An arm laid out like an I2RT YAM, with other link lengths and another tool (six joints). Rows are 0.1 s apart.
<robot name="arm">
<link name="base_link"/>
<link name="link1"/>
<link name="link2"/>
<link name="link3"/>
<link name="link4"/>
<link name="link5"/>
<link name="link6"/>
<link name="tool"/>
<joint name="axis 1" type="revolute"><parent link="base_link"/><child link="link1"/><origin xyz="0.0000 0.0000 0.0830"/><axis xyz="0 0 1"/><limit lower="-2.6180" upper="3.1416"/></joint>
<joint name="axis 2" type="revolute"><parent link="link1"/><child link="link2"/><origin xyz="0.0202 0.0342 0.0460"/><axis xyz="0 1 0"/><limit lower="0.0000" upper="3.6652"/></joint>
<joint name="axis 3" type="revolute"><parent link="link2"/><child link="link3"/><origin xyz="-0.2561 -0.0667 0.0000"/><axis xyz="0 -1 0"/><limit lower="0.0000" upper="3.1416"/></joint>
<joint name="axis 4" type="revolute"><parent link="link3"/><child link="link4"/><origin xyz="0.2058 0.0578 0.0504"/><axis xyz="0 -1 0"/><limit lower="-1.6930" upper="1.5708"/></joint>
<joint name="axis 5" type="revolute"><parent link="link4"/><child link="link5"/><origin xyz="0.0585 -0.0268 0.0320"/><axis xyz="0 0 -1"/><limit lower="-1.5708" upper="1.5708"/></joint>
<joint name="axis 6" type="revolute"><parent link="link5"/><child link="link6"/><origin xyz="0.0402 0.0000 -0.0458"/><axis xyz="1 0 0"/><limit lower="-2.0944" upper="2.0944"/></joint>
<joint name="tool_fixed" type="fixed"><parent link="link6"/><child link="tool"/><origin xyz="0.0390 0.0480 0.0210" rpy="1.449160 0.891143 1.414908"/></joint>
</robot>
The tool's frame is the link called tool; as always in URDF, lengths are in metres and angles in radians.
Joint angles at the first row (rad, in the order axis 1, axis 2, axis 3, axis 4, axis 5, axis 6):
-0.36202 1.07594 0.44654 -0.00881 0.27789 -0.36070
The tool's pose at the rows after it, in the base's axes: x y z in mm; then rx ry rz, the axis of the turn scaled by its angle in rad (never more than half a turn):
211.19 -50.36 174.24 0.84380 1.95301 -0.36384
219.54 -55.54 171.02 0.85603 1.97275 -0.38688
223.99 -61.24 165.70 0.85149 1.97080 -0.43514
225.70 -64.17 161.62 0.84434 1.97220 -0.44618
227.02 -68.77 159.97 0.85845 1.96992 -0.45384
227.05 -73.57 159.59 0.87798 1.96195 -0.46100
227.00 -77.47 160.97 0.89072 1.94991 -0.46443
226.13 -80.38 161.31 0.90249 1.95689 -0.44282
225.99 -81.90 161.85 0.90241 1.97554 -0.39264
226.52 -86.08 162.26 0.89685 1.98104 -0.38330
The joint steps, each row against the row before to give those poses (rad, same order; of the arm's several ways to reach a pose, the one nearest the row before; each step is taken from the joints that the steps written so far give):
-0.00003 0.05501 0.02380 0.00877 -0.00688 0.00181
-0.00177 0.06327 0.02890 0.00957 0.01647 -0.00107
-0.00357 0.04145 -0.00029 0.04385 0.03246 -0.02069
-0.00976 0.02415 -0.00738 0.03521 -0.00153 -0.01573
-0.01736 0.01859 0.00295 0.01408 -0.00336 -0.00247
-0.01989 0.00850 0.00163 0.00829 -0.00338 0.00089
-0.01716 0.00084 0.00309 0.00566 -0.00554 -0.00087
-0.02528 0.00461 0.00597 -0.00824 -0.03333 -0.00149
-0.02942 0.01058 0.01081 -0.01176 -0.06249 -0.00665
-0.02467 0.01291 0.01056 0.00305 -0.02821 -0.01829

